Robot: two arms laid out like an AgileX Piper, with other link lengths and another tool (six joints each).
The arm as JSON. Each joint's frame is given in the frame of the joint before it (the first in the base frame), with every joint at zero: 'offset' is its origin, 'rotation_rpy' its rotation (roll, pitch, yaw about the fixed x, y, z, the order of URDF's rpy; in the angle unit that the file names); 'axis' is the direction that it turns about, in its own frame. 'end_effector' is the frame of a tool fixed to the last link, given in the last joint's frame.
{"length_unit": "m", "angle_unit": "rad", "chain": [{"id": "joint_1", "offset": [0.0, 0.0, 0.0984], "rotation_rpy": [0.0, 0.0, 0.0], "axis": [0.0, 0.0, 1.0]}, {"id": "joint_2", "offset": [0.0, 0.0, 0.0], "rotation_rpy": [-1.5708, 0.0, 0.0], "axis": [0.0, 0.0, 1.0]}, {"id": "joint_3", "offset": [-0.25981, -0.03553, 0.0], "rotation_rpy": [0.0, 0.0, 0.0], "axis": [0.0, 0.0, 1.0]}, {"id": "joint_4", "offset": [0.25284, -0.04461, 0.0], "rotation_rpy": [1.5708, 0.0, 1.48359], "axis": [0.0, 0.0, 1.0]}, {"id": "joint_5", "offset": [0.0, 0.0, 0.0], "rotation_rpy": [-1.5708, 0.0, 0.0], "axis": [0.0, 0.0, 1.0]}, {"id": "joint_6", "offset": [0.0, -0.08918, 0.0], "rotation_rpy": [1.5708, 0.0, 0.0], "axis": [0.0, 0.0, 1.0]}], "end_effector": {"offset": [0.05, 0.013, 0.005], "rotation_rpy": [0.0, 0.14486, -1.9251]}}
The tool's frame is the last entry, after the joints.
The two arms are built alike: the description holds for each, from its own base.
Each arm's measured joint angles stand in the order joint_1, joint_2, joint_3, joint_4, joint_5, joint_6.
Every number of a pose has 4 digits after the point.
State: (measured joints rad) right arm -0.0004 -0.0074 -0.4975 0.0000 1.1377 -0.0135; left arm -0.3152 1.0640 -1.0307 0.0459 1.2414 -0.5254
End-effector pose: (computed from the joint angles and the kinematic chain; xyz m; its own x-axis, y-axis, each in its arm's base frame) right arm -0.0059 0.0123 0.2016 0.0609 -0.9234 0.3791 -0.4844 -0.3594 -0.7976; left arm 0.1381 -0.0545 0.2725 0.4217 -0.8187 0.3897 -0.7959 -0.5402 -0.2735
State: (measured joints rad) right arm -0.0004 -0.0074 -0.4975 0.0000 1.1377 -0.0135; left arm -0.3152 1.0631 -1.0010 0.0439 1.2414 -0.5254
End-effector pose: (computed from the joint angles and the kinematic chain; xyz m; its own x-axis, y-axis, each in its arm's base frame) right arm -0.0059 0.0123 0.2016 0.0609 -0.9234 0.3791 -0.4844 -0.3594 -0.7976; left arm 0.1358 -0.0540 0.2654 0.4323 -0.8214 0.3720 -0.8033 -0.5382 -0.2549
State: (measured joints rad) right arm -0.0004 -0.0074 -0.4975 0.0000 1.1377 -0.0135; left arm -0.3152 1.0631 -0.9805 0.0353 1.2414 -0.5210
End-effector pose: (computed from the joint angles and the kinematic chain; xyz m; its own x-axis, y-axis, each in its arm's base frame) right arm -0.0059 0.0123 0.2016 0.0609 -0.9234 0.3791 -0.4844 -0.3594 -0.7976; left arm 0.1340 -0.0541 0.2606 0.4368 -0.8231 0.3628 -0.8110 -0.5349 -0.2370
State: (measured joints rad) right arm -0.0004 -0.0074 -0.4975 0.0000 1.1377 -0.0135; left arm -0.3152 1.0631 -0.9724 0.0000 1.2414 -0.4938
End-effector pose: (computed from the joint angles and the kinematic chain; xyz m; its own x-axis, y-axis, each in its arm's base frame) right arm -0.0059 0.0123 0.2016 0.0609 -0.9234 0.3791 -0.4844 -0.3594 -0.7976; left arm 0.1323 -0.0560 0.2589 0.4216 -0.8259 0.3744 -0.8282 -0.5188 -0.2118
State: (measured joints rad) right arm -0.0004 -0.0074 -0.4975 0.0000 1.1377 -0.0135; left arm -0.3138 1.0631 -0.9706 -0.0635 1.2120 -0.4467
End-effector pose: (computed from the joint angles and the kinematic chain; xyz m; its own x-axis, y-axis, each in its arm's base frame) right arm -0.0059 0.0123 0.2016 0.0609 -0.9234 0.3791 -0.4844 -0.3594 -0.7976; left arm 0.1334 -0.0607 0.2587 0.3821 -0.8209 0.4243 -0.8468 -0.4949 -0.1949
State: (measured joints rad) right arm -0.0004 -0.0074 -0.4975 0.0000 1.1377 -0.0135; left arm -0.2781 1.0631 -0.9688 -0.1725 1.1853 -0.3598
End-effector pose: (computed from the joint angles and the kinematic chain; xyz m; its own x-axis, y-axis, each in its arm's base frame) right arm -0.0059 0.0123 0.2016 0.0609 -0.9234 0.3791 -0.4844 -0.3594 -0.7976; left arm 0.1356 -0.0633 0.2593 0.3442 -0.7970 0.4963 -0.8650 -0.4748 -0.1625
